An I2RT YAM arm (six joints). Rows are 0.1 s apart.
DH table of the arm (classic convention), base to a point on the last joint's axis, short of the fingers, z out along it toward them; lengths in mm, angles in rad. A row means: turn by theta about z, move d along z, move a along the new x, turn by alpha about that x. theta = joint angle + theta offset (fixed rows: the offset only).
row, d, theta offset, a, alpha
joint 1, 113.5, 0, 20, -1.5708
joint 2, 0, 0, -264, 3.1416
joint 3, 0, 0.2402, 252.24, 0
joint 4, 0, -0.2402, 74, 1.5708
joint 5, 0, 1.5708, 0, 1.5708
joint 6, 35.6, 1.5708, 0, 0
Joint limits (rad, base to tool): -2.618..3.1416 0..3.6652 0..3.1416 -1.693..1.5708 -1.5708..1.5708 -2.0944..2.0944
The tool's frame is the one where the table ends.
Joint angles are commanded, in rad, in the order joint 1, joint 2, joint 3, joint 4, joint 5, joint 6. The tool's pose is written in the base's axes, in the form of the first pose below.
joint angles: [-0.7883, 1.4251, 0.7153, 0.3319, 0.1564, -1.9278]
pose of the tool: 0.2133, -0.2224, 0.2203, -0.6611, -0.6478, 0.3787, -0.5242, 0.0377, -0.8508
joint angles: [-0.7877, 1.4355, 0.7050, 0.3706, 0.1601, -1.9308]
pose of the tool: 0.2140, -0.2231, 0.2179, -0.6658, -0.6408, 0.3823, -0.5161, 0.0255, -0.8562
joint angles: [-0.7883, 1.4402, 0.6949, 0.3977, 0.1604, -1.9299]
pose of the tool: 0.2138, -0.2231, 0.2160, -0.6701, -0.6368, 0.3813, -0.5081, 0.0190, -0.8611
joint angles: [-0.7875, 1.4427, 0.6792, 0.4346, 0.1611, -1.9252]
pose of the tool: 0.2133, -0.2223, 0.2140, -0.6773, -0.6317, 0.3770, -0.4936, 0.0103, -0.8696
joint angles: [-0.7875, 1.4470, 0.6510, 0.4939, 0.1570, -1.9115]
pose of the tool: 0.2119, -0.2207, 0.2099, -0.6888, -0.6276, 0.3629, -0.4669, 0.0012, -0.8843
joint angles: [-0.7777, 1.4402, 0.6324, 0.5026, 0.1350, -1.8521]
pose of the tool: 0.2122, -0.2157, 0.2068, -0.6964, -0.6503, 0.3036, -0.4241, 0.0315, -0.9051
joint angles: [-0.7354, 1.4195, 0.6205, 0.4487, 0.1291, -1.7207]
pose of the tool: 0.2170, -0.2025, 0.2032, -0.7085, -0.6813, 0.1840, -0.3644, 0.1299, -0.9221
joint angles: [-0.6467, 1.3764, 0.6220, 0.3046, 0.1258, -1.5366]
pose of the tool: 0.2264, -0.1765, 0.2009, -0.6994, -0.7143, 0.0237, -0.3233, 0.2866, -0.9019
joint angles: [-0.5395, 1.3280, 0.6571, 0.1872, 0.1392, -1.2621]
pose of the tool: 0.2398, -0.1493, 0.2136, -0.7063, -0.6768, -0.2075, -0.1936, 0.4666, -0.8630
